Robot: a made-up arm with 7 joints.
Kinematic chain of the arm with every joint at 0, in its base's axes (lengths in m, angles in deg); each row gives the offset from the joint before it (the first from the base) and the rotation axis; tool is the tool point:
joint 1: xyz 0 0 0.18 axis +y
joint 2: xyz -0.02 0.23 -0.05 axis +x
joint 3: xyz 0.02 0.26 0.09 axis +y
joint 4: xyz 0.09 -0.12 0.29 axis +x
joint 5: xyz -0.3 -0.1 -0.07 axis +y
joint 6: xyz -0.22 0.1 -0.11 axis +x
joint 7: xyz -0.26 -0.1 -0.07 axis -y
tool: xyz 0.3 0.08 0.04
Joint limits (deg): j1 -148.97..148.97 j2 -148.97..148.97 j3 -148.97..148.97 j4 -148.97..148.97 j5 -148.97..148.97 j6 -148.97..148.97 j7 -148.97..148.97
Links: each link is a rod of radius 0.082 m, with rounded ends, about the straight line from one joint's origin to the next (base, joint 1, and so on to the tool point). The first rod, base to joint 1, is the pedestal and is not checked.
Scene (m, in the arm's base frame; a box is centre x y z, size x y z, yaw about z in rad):
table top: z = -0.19
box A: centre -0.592 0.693 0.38 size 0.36 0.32 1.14 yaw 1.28
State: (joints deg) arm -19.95 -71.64 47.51 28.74 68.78 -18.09 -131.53
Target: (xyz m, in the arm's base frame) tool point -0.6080 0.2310 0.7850
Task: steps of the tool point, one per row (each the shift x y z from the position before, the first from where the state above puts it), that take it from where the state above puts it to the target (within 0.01 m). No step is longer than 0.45 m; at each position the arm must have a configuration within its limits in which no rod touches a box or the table.
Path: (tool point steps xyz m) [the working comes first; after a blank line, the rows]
Joints at the target: -27.69 -31.25 34.51 58.53 88.53 -38.46 -128.51
Straight joint move there: touches box A.

1: 0.1067 -0.0756 0.1645
2: 0.1380 -0.1126 0.1225
3: 0.1583 -0.1400 0.0645
4: 0.1634 -0.1543 -0.0034
5: 0.1512 -0.1530 -0.0744
6: -0.3499 -0.1081 0.1823
7: -0.3824 -0.1276 -0.0165
8: -0.3172 -0.1109 -0.1965

